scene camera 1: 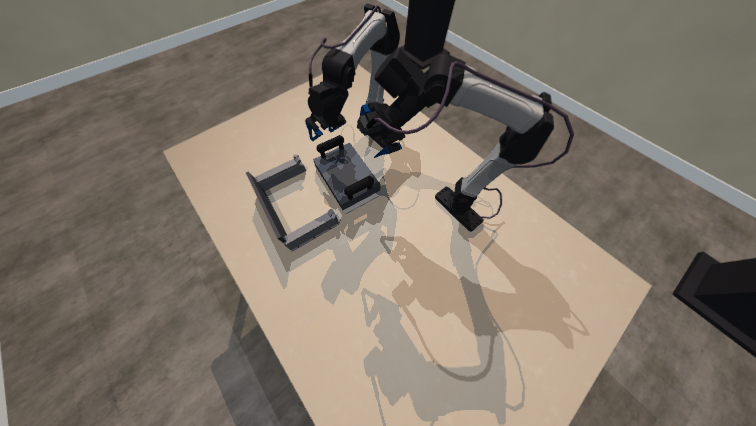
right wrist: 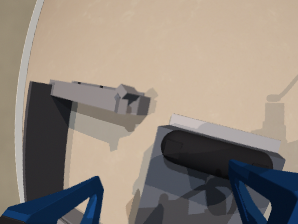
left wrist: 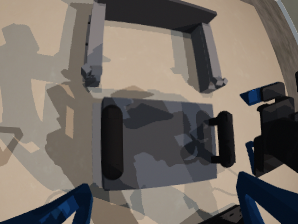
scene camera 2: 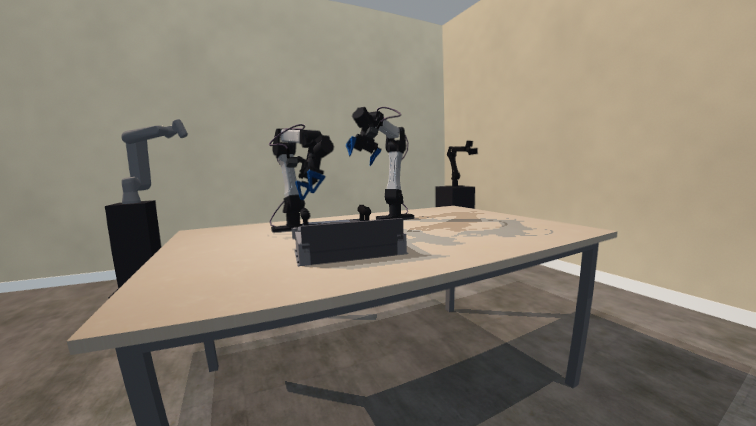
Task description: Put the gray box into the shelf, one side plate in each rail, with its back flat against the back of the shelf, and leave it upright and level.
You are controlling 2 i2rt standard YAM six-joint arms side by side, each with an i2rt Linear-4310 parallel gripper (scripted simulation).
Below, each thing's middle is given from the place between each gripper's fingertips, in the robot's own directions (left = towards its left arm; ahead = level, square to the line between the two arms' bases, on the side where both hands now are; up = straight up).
The gray box [scene camera 1: 351, 182] lies 3 cm ahead of my left hand, 13 cm to the right of it and 26 cm below it. Round my left hand: back plate [scene camera 2: 320, 237] (35 cm ahead, 16 cm to the right, 23 cm below).
My right hand [scene camera 2: 306, 196] is 13 cm above the gray box, 11 cm to the right of it and 1 cm past it. The rest, counted from my right hand: back plate: 31 cm ahead, 10 cm below, 7 cm to the left.
